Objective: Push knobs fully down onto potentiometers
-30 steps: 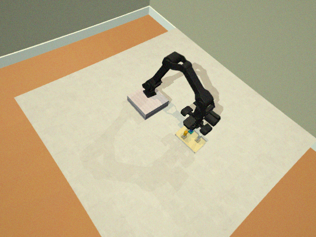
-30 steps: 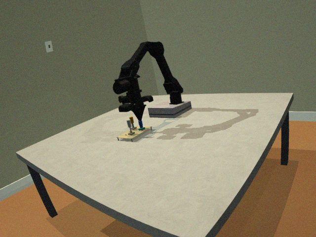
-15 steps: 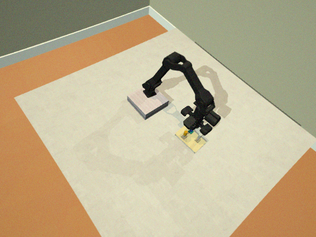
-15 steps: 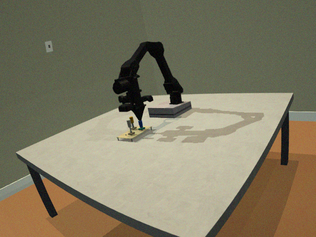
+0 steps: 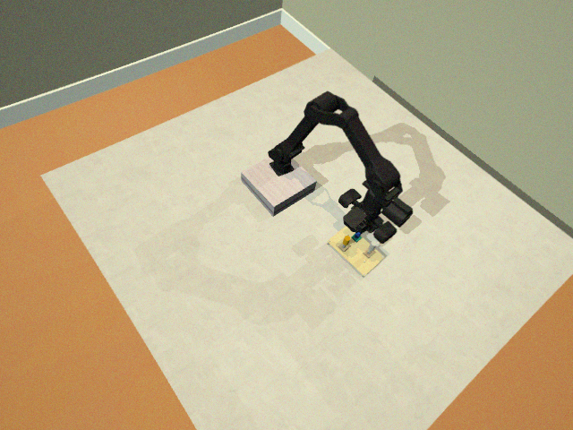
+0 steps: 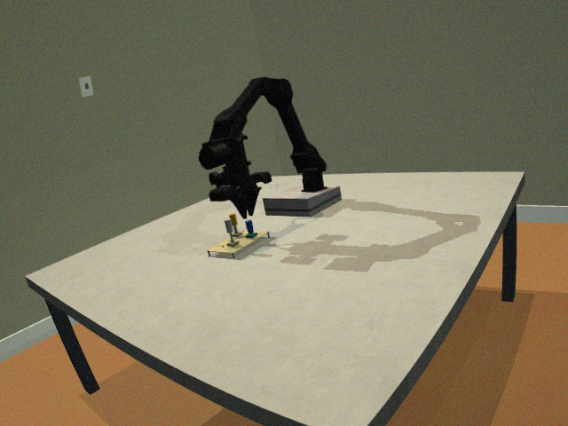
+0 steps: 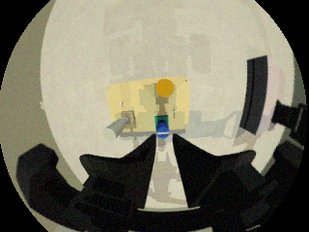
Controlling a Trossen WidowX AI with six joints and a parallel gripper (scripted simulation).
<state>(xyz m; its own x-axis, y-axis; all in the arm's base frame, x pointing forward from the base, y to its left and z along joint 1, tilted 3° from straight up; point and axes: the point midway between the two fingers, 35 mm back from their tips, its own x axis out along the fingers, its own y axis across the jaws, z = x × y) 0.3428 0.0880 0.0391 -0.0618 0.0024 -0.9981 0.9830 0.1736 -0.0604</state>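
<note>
The blue knob is 20 mm below my gripper tip. From my gripper tip the other things lie so: grey knob: 70 mm ahead.
</note>
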